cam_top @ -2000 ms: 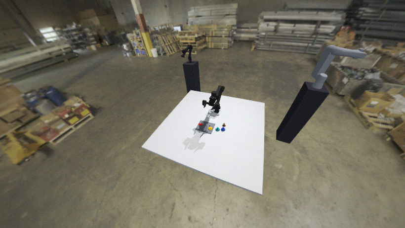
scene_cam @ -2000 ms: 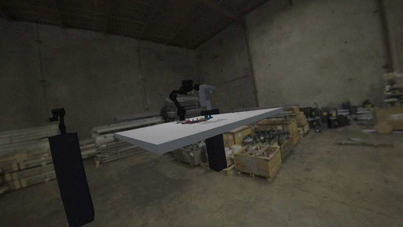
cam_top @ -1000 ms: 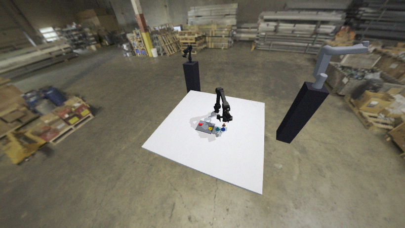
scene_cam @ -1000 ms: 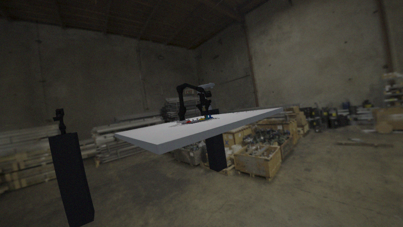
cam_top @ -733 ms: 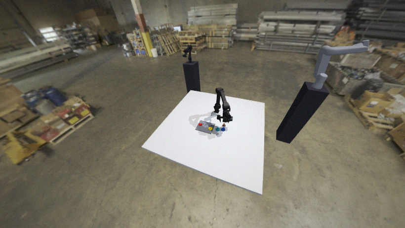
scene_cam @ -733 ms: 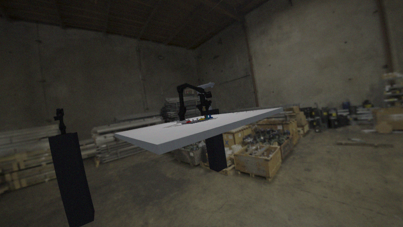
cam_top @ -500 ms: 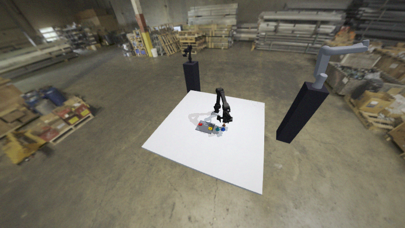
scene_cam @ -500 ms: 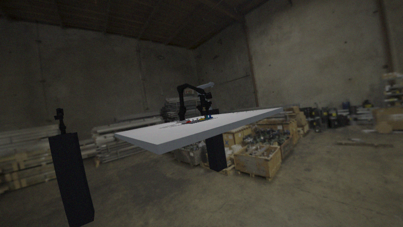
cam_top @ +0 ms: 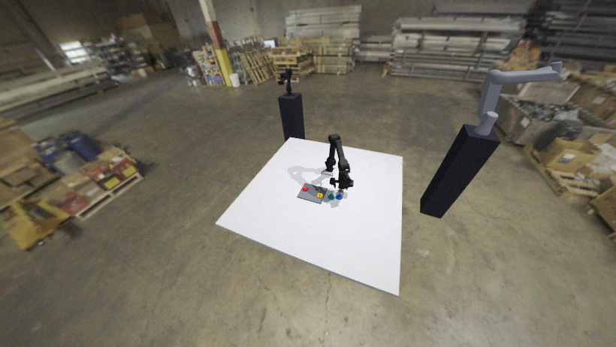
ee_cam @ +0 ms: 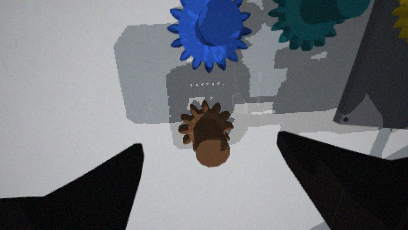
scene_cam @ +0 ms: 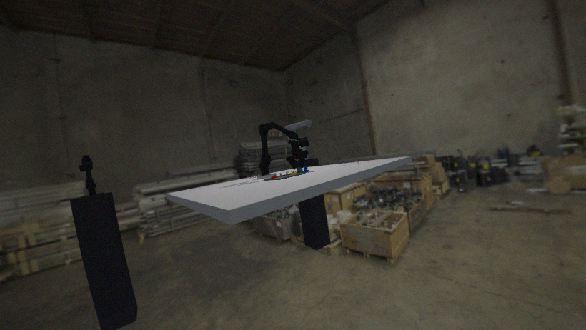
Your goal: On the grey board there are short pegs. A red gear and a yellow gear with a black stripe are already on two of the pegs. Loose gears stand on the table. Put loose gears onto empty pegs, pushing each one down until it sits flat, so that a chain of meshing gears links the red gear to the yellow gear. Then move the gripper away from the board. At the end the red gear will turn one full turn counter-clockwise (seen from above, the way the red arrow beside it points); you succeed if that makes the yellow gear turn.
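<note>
The brown gear lies 10 mm below my gripper tip. Round my gripper tip: teal gear 90 mm ahead, 50 mm to the right, 10 mm below; then yellow gear 120 mm ahead, 140 mm to the right, 10 mm below; then blue gear 70 mm ahead, 10 mm to the left, 10 mm below.
</note>
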